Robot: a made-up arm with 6 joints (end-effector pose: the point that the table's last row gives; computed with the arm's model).
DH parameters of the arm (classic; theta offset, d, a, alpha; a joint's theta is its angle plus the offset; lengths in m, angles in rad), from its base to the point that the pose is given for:
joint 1: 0 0.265 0 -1.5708
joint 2: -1.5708 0 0.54 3.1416
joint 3: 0 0 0 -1.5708
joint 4: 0 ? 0 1.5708
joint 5: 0 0.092 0 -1.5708
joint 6: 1.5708 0 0 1.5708
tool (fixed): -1.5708 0 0 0
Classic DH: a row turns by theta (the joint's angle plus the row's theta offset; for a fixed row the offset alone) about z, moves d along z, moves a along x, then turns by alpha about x.
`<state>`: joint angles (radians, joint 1 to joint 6).
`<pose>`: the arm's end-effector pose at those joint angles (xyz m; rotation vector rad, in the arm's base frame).
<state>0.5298 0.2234 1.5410 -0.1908 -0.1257 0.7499</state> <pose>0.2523 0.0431 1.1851 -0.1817 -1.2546 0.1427</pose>
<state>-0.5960 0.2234 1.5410 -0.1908 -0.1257 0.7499</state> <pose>0.1475 -0.2092 1.1851 -0.8510 -0.9966 -0.8248</pose>
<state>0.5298 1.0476 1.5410 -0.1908 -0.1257 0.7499</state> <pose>0.7688 0.3455 0.7141 -0.4464 -0.5041 0.4290</pose>
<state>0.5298 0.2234 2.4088 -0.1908 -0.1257 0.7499</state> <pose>-0.0433 -0.1301 1.1374 0.1658 -1.9941 -0.2258</pose>
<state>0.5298 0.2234 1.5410 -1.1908 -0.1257 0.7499</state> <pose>0.2807 0.1248 1.1681 0.6296 -1.1311 0.8311</pose>
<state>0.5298 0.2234 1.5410 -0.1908 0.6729 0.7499</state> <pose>0.2523 0.0431 1.1851 0.2233 -1.8393 -0.2964</pose>
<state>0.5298 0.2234 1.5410 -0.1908 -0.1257 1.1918</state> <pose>0.2523 0.0431 1.1851 -0.5624 -1.2732 -0.1377</pose>
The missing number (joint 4, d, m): -0.411
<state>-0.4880 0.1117 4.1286 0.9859 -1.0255 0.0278</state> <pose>-0.1512 0.0228 0.4369 -0.5071 2.9574 0.9300</pose>
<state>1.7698 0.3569 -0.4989 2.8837 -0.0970 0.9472</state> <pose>-0.1813 0.4489 0.4760 1.1324 1.8276 0.0547</pose>
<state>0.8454 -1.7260 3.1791 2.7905 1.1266 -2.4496</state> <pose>-0.3458 -0.2597 -0.2158 -0.8700 2.3331 1.1581</pose>
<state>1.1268 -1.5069 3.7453 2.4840 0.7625 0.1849</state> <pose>-0.1858 -0.2211 -0.0242 1.4440 0.9969 -2.1765</pose>
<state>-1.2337 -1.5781 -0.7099 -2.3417 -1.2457 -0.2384</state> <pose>-0.0136 0.2326 0.5321 1.1066 -0.3300 1.0031</pose>
